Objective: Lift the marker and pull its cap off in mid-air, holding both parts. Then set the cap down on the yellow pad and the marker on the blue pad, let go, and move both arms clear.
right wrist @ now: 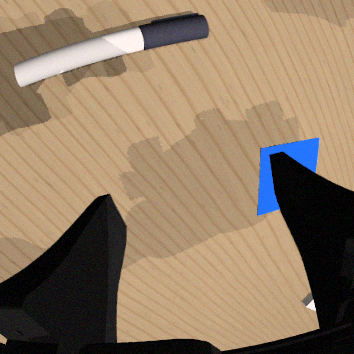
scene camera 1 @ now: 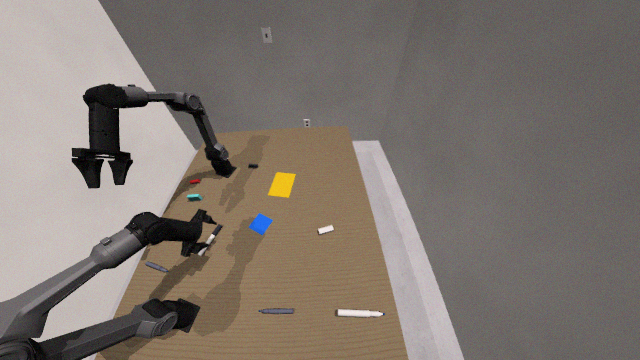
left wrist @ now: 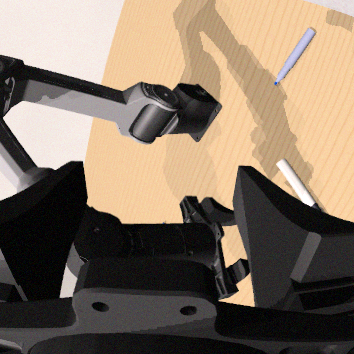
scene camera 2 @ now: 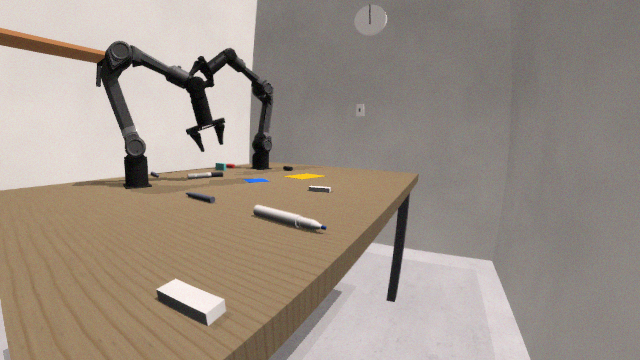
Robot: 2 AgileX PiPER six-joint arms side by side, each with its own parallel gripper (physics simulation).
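The white marker (scene camera 1: 211,238) (scene camera 2: 199,175) (left wrist: 296,181) (right wrist: 90,51) lies on the table with its dark cap (scene camera 1: 218,229) (scene camera 2: 216,174) (right wrist: 175,33) on one end. My right gripper (scene camera 1: 210,234) (scene camera 2: 212,147) (right wrist: 192,193) is open and empty, pointing down high above the table; the marker lies beyond its fingertips in the right wrist view. My left gripper (scene camera 1: 107,186) (left wrist: 159,181) is open and empty, higher up and away from the marker. The blue pad (scene camera 1: 260,224) (scene camera 2: 256,180) (right wrist: 305,152) is partly hidden by a right finger in the right wrist view. The yellow pad (scene camera 1: 282,185) (scene camera 2: 304,176) lies flat beyond it.
A white pen with a blue tip (scene camera 1: 359,313) (scene camera 2: 282,216), dark pens (scene camera 1: 276,311) (scene camera 1: 156,266), white blocks (scene camera 1: 325,230) (scene camera 2: 190,300), a teal block (scene camera 1: 194,197), a red piece (scene camera 1: 195,181) and a black piece (scene camera 1: 253,165) lie on the table.
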